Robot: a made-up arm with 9 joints.
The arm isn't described. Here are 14 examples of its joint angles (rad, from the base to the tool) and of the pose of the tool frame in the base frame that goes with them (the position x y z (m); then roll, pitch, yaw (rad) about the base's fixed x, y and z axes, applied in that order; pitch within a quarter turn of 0, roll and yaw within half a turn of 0).
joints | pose
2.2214 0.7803 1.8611 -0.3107 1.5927 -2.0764 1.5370 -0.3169 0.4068 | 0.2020 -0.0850 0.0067 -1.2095 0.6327 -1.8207
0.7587 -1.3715 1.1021 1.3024 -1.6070 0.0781 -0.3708 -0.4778 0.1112 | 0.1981 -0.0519 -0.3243 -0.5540 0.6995 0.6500
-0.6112 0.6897 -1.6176 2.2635 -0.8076 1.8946 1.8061 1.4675 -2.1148 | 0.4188 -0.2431 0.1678 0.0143 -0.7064 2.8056
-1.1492 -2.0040 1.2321 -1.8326 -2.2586 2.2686 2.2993 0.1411 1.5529 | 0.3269 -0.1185 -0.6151 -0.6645 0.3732 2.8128
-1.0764 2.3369 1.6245 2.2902 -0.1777 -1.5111 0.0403 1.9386 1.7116 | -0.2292 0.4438 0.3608 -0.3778 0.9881 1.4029
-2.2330 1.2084 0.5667 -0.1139 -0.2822 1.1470 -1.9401 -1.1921 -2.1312 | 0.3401 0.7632 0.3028 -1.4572 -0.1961 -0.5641
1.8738 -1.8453 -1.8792 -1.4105 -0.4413 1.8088 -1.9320 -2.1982 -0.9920 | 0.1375 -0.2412 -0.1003 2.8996 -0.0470 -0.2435
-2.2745 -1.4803 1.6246 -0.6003 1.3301 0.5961 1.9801 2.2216 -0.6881 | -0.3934 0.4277 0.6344 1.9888 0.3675 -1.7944
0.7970 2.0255 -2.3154 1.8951 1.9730 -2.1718 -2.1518 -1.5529 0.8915 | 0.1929 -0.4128 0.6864 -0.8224 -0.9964 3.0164
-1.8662 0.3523 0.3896 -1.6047 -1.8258 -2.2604 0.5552 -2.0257 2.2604 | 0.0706 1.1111 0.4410 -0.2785 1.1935 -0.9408
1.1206 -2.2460 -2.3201 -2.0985 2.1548 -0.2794 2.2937 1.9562 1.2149 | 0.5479 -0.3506 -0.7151 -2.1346 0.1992 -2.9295
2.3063 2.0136 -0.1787 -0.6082 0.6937 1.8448 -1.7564 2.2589 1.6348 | -0.7885 0.7346 0.4663 -1.2270 -0.1077 0.9128
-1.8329 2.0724 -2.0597 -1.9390 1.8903 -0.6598 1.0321 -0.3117 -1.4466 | -0.6249 -0.3911 0.3529 2.8714 -0.1491 -0.8506
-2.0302 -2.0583 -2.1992 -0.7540 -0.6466 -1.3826 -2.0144 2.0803 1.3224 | 0.2130 0.6284 0.0150 2.3695 0.0038 2.1739
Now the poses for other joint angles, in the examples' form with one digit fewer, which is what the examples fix.
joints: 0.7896 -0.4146 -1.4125 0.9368 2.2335 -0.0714 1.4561 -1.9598 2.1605
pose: -0.134 -0.859 -0.565 -1.330 0.744 0.885
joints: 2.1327 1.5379 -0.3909 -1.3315 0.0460 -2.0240 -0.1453 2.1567 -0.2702
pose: 0.025 -0.226 0.901 2.810 -0.383 2.033
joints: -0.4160 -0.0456 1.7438 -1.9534 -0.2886 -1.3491 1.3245 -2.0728 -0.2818
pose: 0.881 -0.034 -0.053 2.388 -0.256 2.024
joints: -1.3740 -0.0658 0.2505 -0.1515 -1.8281 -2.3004 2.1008 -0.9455 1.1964
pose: -0.116 0.622 0.353 1.169 0.849 -2.353
